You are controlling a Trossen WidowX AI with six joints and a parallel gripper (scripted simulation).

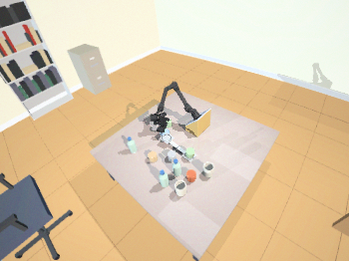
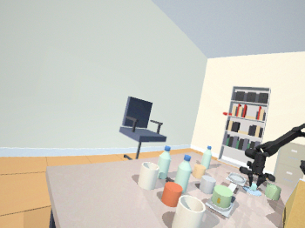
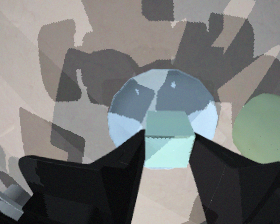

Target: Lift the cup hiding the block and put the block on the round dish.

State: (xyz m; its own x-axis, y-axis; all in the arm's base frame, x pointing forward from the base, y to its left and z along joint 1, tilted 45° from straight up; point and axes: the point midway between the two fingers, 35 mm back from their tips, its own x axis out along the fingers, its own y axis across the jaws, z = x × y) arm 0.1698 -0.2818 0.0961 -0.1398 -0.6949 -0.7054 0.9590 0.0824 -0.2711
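Now: the block 1 cm above my gripper tip. Also, from my gripper tip: tan cup 31 cm ahead, 13 cm to the left, 1 cm above; then light blue round dish 2 cm below; then grey cup 23 cm ahead, 24 cm to the left, 1 cm above.
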